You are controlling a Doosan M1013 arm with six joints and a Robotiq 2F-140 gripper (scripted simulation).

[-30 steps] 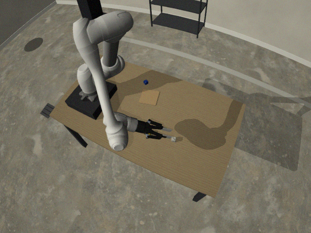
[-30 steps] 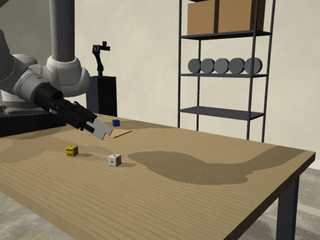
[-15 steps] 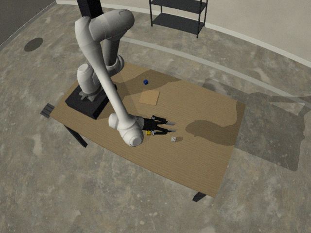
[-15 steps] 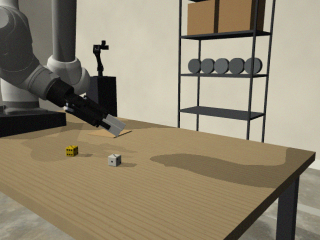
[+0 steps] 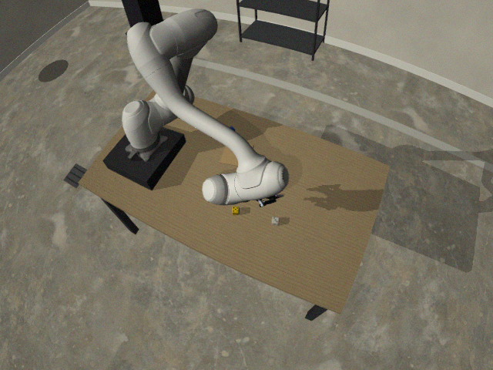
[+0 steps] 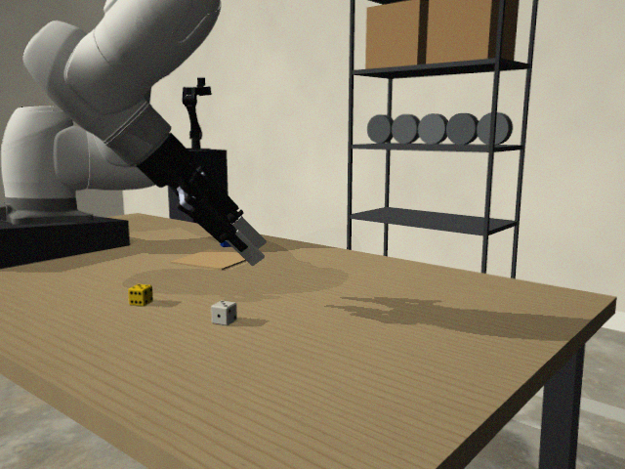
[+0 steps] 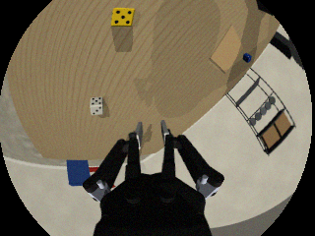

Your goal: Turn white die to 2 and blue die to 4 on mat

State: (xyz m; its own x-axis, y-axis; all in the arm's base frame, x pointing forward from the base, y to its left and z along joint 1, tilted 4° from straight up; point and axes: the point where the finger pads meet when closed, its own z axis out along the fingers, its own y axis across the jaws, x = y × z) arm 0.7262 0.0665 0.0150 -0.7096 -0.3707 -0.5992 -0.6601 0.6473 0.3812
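Now: the white die 50 mm ahead of my hand, 90 mm to the right of it and 90 mm below it. From my hand the other things lie so: blue die 400 mm behind, 250 mm to the left, 90 mm below; then mat 300 mm behind, 140 mm to the left, 110 mm below; then yellow die 130 mm behind, 130 mm to the right, 90 mm below.
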